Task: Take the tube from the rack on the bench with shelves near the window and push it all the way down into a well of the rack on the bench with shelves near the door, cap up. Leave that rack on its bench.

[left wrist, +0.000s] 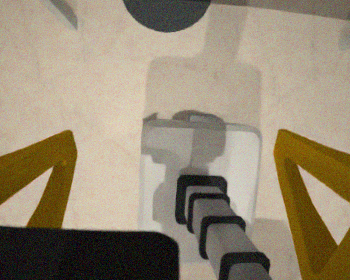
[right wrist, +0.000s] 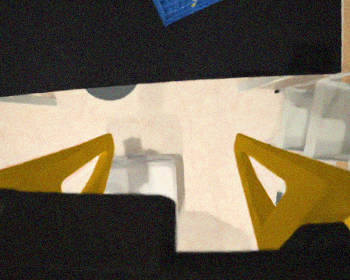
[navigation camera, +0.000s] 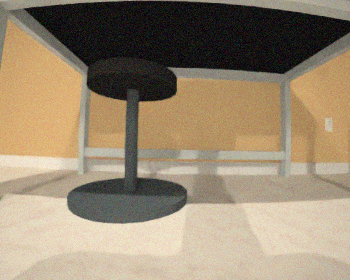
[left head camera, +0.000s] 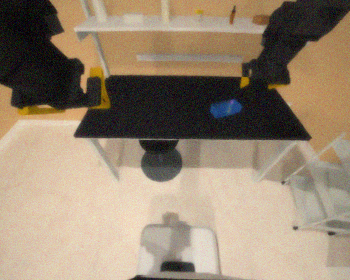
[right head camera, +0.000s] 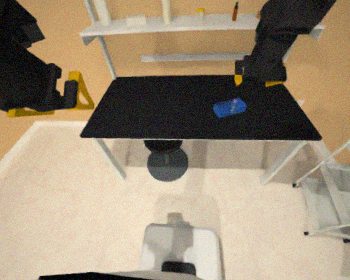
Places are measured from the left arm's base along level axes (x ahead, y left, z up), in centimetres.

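Pixels of known places: left gripper, between the fingertips: [left wrist: 175, 141] [left head camera: 86, 107] [right head camera: 73, 109]; right gripper, between the fingertips: [right wrist: 174, 140] [left head camera: 254, 86] [right head camera: 251, 84].
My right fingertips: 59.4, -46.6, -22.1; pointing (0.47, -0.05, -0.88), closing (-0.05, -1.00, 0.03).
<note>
Behind a point stands the place of what it marks, as x, y, z.
A blue rack [left head camera: 224, 109] @(96.1, -52.8, -62.1) [right head camera: 228, 108] @(92.8, -51.9, -59.2) lies on the black bench top [left head camera: 160, 105] @(102.1, -6.8, -64.8) [right head camera: 160, 107] @(100.0, -4.7, -64.8), right of its middle; one corner of the rack [right wrist: 185, 9] @(93.6, -53.0, -64.0) shows at the top of the right wrist view. A thin pale tube with a pinkish-violet cap [left head camera: 231, 103] @(93.0, -54.9, -54.4) [right head camera: 234, 102] @(93.1, -54.7, -54.5) shows at the rack, small and blurred; how deep it sits I cannot tell. My right gripper [left head camera: 261, 85] @(59.4, -46.6, -22.1) [right head camera: 257, 82] @(59.4, -46.6, -22.1) [right wrist: 174, 140] @(59.4, -46.6, -22.1) is open and empty, above the bench behind and right of the rack in the head views. My left gripper [left head camera: 66, 107] [right head camera: 56, 106] [left wrist: 175, 141] @(34.7, -0.9, -13.0) is open and empty, at the bench's left side.
A white shelf [left head camera: 150, 24] @(123.4, -1.5, -19.1) [right head camera: 185, 26] @(118.9, -22.5, -19.1) with bottles and small boxes runs above the bench's back. A round stool [left head camera: 161, 162] @(95.3, -4.0, -135.4) [right head camera: 167, 162] @(95.3, -4.2, -135.7) [navigation camera: 131, 135] @(95.7, -4.5, -116.1) stands under the bench. A pale metal cart [left head camera: 312, 200] @(55.2, -142.8, -127.7) [right head camera: 320, 205] @(54.4, -138.0, -127.7) stands right of it. My white base [left head camera: 207, 245] @(19.8, -42.3, -115.0) is in front.
</note>
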